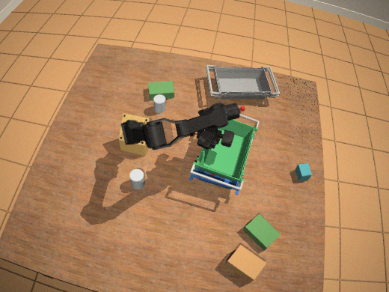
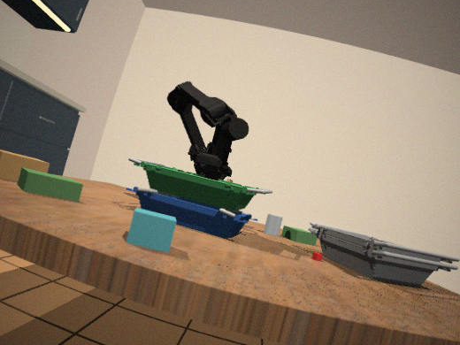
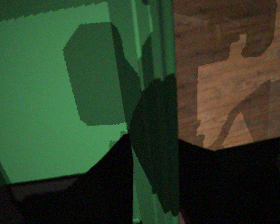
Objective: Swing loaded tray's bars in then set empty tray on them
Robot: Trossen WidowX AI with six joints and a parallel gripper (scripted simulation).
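My gripper tip is 80 mm short of the green tray and 30 mm below it. From my gripper tip the other things lie so: teal cube 430 mm ahead, 50 mm to the left, 60 mm below; tan box 270 mm ahead, 420 mm to the right, 60 mm below.
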